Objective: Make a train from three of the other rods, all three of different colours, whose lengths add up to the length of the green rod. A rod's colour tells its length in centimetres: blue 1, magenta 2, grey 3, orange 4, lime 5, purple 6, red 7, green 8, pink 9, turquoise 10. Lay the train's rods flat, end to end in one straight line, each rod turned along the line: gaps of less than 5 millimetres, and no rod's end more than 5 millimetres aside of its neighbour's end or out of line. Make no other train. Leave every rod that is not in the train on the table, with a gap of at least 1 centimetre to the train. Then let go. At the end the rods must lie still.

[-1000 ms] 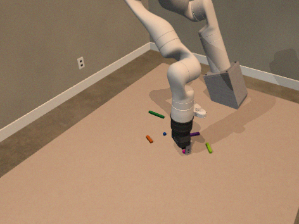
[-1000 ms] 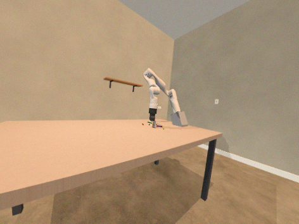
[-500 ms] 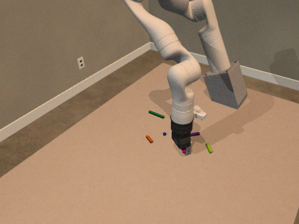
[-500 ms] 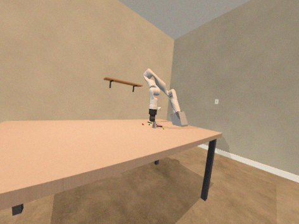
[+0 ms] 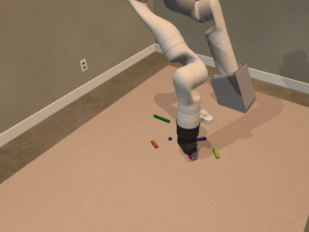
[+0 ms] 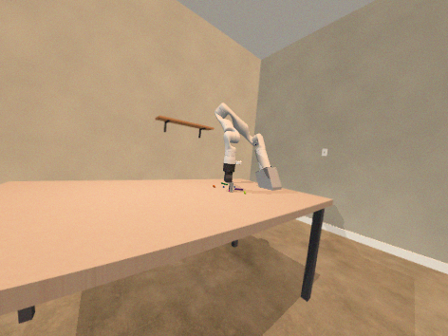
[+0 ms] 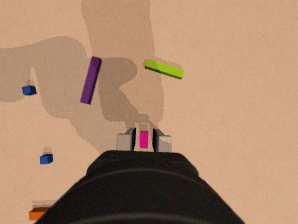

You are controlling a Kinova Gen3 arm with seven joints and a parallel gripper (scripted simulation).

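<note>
Now: hand 1 cm above the magenta rod. From my hand the other things lie so: orange rod 16 cm to the right, 1 cm below, 1 cm ahead; lime rod 7 cm to the left, 6 cm behind, 1 cm below; purple rod 10 cm behind, 1 cm to the right, 1 cm below.
</note>
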